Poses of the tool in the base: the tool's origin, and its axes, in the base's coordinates. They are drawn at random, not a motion.
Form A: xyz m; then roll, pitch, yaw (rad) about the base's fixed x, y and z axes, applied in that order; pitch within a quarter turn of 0, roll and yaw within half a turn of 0.
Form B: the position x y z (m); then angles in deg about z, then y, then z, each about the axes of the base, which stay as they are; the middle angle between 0 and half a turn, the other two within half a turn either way. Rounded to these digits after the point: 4 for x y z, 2 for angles.
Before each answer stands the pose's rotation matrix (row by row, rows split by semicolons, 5 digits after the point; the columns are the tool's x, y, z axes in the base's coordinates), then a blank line. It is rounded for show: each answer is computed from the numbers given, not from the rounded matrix.
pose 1, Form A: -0.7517, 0.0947, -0.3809, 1.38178, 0.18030, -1.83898
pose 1, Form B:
-0.26069 0.13451 -0.95601; -0.94862 -0.21962 0.22777; -0.17932 0.96627 0.18485

-0.7517, 0.0947, -0.3809, 79.49, 79.35, 166.60
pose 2, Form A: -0.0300, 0.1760, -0.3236, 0.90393, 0.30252, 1.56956
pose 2, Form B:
0.00118 -0.61824 0.78599; 0.95459 0.23486 0.18330; -0.29793 0.75008 0.59044

-0.0300, 0.1760, -0.3236, 68.34, 53.81, 13.13
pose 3, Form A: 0.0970, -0.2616, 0.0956, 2.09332, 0.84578, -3.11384
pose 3, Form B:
-0.66289 -0.66221 0.34936; -0.01840 0.48088 0.87659; -0.74849 0.57466 -0.33096

0.0970, -0.2616, 0.0956, 37.52, 109.33, 68.27
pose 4, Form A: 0.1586, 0.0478, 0.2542, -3.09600, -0.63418, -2.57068
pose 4, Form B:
-0.67780 -0.56256 -0.47340; -0.43532 0.82594 -0.35821; 0.59252 -0.03671 -0.80472

0.1586, 0.0478, 0.2542, -176.45, 143.58, -142.89
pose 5, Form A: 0.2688, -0.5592, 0.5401, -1.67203, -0.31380, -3.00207
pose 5, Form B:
-0.94192 -0.31817 0.10747; -0.13228 0.05737 -0.98955; 0.30868 -0.94630 -0.09613

0.2688, -0.5592, 0.5401, -108.07, 95.52, -83.80
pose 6, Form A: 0.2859, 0.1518, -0.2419, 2.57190, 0.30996, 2.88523
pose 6, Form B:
-0.92122 0.05437 0.38522; 0.24148 0.85626 0.45662; -0.30502 0.51367 -0.80194

0.2859, 0.1518, -0.2419, 59.30, 143.32, 49.85
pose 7, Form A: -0.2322, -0.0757, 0.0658, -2.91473, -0.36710, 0.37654
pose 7, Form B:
0.86798 0.43335 0.24251; 0.34321 -0.87643 0.33776; 0.35891 -0.20994 -0.90946

-0.2322, -0.0757, 0.0658, -149.68, 155.43, 54.32
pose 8, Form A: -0.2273, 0.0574, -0.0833, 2.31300, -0.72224, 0.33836
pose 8, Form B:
0.70778 -0.23521 0.66612; 0.24906 -0.79931 -0.54688; 0.66107 0.55298 -0.50716

-0.2273, 0.0574, -0.0833, 140.09, 120.47, -39.39
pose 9, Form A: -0.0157, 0.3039, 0.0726, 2.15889, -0.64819, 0.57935
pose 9, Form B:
0.66709 -0.11662 0.73579; 0.43644 -0.73925 -0.51286; 0.60374 0.66325 -0.44226

-0.0157, 0.3039, 0.0726, 132.31, 116.25, -34.88
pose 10, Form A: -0.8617, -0.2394, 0.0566, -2.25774, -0.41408, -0.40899
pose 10, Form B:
0.83998 0.03323 0.54160; -0.36407 -0.70559 0.60794; 0.40235 -0.70784 -0.58058

-0.8617, -0.2394, 0.0566, -119.61, 125.49, 48.30
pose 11, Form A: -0.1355, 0.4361, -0.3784, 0.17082, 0.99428, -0.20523
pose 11, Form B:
0.53367 0.34035 0.77418; -0.11109 0.93572 -0.33479; -0.83837 0.09266 0.53717

-0.1355, 0.4361, -0.3784, 6.31, 57.51, -23.39
